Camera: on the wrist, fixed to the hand. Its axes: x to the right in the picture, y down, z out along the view.
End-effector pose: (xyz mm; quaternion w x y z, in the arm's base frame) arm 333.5 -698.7 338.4 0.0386 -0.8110 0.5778 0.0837
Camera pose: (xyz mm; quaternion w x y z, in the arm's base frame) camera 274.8 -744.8 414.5 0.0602 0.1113 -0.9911 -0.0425
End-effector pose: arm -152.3 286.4 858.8 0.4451 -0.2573 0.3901 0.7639
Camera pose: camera -218.2 206.2 834.6 0.2917 -0.0859 -0.4764 -0.8250
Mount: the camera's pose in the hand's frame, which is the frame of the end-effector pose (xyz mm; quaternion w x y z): 10.5 73.2 -76.8 0.6641 0.0053 0.0479 0.7461
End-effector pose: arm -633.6 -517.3 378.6 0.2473 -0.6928 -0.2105 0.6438
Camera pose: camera -558.2 -574.2 329.1 0.3024 0.6467 -0.3924 -0.5800
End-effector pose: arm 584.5 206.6 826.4 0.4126 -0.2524 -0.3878 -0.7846
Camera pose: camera 634.8 112.9 819.3 0.8793 -0.4172 -0.0536 -0.2233
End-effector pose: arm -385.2 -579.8 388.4 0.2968 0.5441 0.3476 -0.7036
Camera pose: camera -286.4 -560.5 353.3 0.7025 0.6559 -0.1646 -0.2216
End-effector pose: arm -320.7 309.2 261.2 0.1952 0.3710 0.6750 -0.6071
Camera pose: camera -259.1 385.1 218.6 0.5483 0.7801 0.1776 -0.2433
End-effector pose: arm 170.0 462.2 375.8 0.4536 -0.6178 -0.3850 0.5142
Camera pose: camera 248.1 438.1 307.4 0.0607 0.7197 -0.2297 -0.6523
